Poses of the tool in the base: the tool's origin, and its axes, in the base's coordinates. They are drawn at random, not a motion.
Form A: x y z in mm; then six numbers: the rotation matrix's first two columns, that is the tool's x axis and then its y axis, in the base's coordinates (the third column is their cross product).
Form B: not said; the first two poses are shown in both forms.
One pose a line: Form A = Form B
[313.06 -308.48 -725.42 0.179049 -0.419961 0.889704 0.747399 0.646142 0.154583] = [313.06 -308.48 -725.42 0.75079 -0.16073 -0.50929 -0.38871]
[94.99 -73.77 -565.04 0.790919 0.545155 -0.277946 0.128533 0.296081 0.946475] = [94.99 -73.77 -565.04 0.75018 0.57679 0.29200 0.13884]
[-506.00 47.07 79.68 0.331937 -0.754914 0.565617 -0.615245 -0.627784 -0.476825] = [-506.00 47.07 79.68 0.08848 -0.81126 0.42223 -0.39465]
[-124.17 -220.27 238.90 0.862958 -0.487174 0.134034 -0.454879 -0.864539 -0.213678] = [-124.17 -220.27 238.90 0.08768 -0.96114 0.24504 -0.09208]
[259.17 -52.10 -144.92 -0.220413 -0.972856 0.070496 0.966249 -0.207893 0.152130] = [259.17 -52.10 -144.92 0.62401 0.02022 -0.08167 -0.77688]
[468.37 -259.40 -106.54 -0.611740 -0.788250 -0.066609 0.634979 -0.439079 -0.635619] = [468.37 -259.40 -106.54 0.42376 -0.12064 0.31762 -0.83963]
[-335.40 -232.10 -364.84 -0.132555 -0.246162 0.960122 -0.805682 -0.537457 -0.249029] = [-335.40 -232.10 -364.84 0.22522 0.61887 -0.42491 0.62107]
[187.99 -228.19 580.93 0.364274 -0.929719 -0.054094 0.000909 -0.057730 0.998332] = [187.99 -228.19 580.93 0.56709 0.60046 -0.38671 -0.41027]
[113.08 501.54 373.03 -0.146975 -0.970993 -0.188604 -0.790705 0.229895 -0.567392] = [113.08 501.54 373.03 0.26522 -0.59680 0.73797 -0.16994]
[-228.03 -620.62 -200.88 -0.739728 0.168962 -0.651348 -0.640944 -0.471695 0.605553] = [-228.03 -620.62 -200.88 0.24789 -0.26208 0.45023 0.81680]
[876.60 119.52 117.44 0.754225 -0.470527 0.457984 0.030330 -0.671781 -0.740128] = [876.60 119.52 117.44 0.38407 -0.85417 0.12884 -0.32602]
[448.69 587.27 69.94 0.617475 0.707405 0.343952 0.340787 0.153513 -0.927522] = [448.69 587.27 69.94 0.63732 -0.63448 -0.41301 0.14381]
